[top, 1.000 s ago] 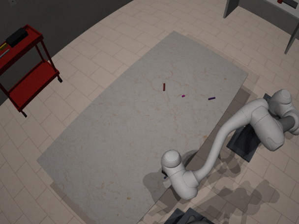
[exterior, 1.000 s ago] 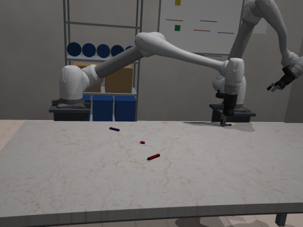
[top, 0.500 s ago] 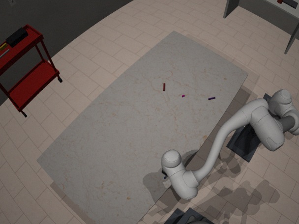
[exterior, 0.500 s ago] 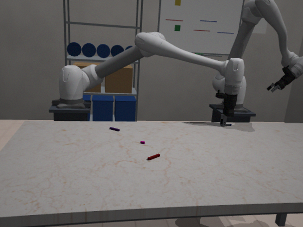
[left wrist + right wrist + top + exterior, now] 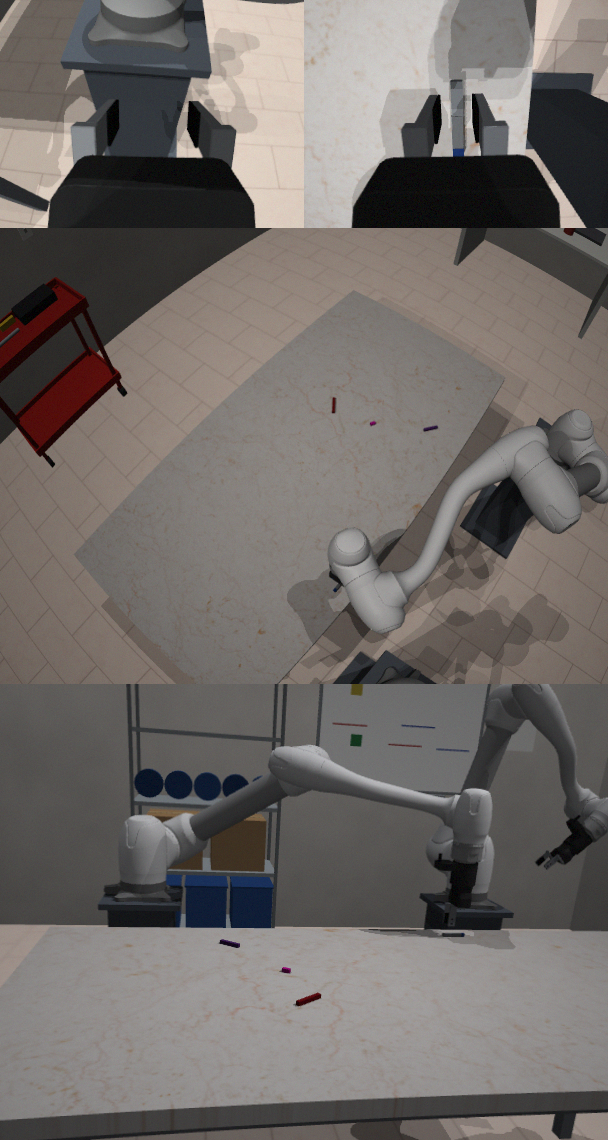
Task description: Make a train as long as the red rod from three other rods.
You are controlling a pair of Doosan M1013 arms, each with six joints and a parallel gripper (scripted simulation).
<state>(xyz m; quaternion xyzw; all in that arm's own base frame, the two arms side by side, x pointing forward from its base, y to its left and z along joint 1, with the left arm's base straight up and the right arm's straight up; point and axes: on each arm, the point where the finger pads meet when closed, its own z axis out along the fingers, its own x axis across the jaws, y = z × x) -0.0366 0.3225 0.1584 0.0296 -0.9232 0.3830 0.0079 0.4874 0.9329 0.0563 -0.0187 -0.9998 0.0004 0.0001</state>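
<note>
My right gripper is now 50 mm to the right of the blue rod and 50 mm above it. Also, from my right hand: magenta rod (290 mm ahead, 540 mm to the right, 50 mm below); purple rod (100 mm ahead, 680 mm to the right, 50 mm below); red rod (460 mm ahead, 510 mm to the right, 50 mm below).
</note>
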